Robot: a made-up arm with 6 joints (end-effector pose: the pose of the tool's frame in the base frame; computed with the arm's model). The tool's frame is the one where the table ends.
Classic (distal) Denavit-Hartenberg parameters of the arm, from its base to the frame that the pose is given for. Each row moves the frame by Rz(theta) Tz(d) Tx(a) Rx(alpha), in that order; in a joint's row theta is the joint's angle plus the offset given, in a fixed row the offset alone. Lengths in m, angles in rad.
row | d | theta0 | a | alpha
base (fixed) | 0 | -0.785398 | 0.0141 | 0
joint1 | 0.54 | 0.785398 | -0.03 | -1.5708
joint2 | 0 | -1.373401 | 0.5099 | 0
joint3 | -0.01 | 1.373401 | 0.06 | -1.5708
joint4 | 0.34 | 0 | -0.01 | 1.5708
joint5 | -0.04 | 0 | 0.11 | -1.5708
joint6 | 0 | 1.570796 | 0.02 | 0
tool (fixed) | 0.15 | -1.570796 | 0 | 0
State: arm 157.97 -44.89 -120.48 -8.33 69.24 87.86
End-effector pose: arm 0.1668 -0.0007 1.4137 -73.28 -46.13 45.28
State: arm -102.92 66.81 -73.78 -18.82 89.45 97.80
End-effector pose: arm -0.1833 -0.4205 0.2070 -4.46 -127.46 -111.43
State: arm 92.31 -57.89 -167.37 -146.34 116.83 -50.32
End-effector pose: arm 0.1215 -0.8597 0.9790 165.25 -24.79 47.43
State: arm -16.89 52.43 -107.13 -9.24 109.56 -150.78
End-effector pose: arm 0.6456 -0.2688 0.4306 -47.69 -116.04 18.24
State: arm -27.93 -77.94 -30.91 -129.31 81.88 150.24
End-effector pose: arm -0.1438 -0.0500 1.0509 -11.57 -62.07 124.32
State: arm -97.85 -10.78 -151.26 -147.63 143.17 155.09
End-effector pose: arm -0.0569 0.1532 1.3863 -125.06 42.08 37.08
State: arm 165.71 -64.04 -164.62 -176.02 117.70 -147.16
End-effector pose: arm 0.8734 -0.2292 0.9027 63.67 154.26 7.96
